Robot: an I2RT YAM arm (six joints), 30 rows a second.
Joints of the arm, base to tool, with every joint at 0 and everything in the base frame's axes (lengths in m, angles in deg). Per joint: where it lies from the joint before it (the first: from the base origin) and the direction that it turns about. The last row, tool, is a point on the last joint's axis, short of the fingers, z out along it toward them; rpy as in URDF.
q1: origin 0 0 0.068 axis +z
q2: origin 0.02 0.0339 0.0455 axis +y
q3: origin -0.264 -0.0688 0 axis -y
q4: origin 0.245 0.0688 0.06 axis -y
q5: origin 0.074 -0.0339 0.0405 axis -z
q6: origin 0.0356 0 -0.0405 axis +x
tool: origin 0 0 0 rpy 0 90 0
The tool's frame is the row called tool.
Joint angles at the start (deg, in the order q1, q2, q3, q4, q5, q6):
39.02 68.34 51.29 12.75 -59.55 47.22
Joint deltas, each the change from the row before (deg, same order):
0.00 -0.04 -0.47 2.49 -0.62 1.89
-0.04 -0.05 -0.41 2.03 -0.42 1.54
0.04 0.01 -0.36 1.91 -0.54 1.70
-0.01 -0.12 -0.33 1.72 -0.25 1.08
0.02 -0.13 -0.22 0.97 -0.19 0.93
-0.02 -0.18 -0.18 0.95 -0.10 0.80
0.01 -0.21 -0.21 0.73 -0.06 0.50
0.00 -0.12 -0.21 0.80 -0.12 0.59
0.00 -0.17 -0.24 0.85 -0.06 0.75
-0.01 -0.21 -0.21 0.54 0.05 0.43
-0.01 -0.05 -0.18 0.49 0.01 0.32
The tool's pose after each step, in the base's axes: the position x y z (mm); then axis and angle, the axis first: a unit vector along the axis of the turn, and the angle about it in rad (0 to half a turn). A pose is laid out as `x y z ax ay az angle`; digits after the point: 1 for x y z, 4 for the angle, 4 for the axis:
187.0 191.3 338.8 -0.2961 0.6626 0.6879 2.7803
186.7 191.0 339.9 -0.2954 0.6570 0.6936 2.7831
186.2 191.0 340.7 -0.2946 0.6516 0.6990 2.7921
185.5 190.5 342.0 -0.2956 0.6463 0.7035 2.7901
184.8 190.1 342.7 -0.2949 0.6435 0.7063 2.7935
184.2 189.5 343.9 -0.2945 0.6406 0.7091 2.7930
183.3 188.9 344.7 -0.2950 0.6381 0.7112 2.7914
182.7 188.5 345.2 -0.2952 0.6357 0.7133 2.7917
182.0 187.9 345.8 -0.2944 0.6335 0.7156 2.7926
181.3 187.3 346.3 -0.2938 0.6320 0.7171 2.7908
181.1 187.0 346.2 -0.2933 0.6311 0.7181 2.7904

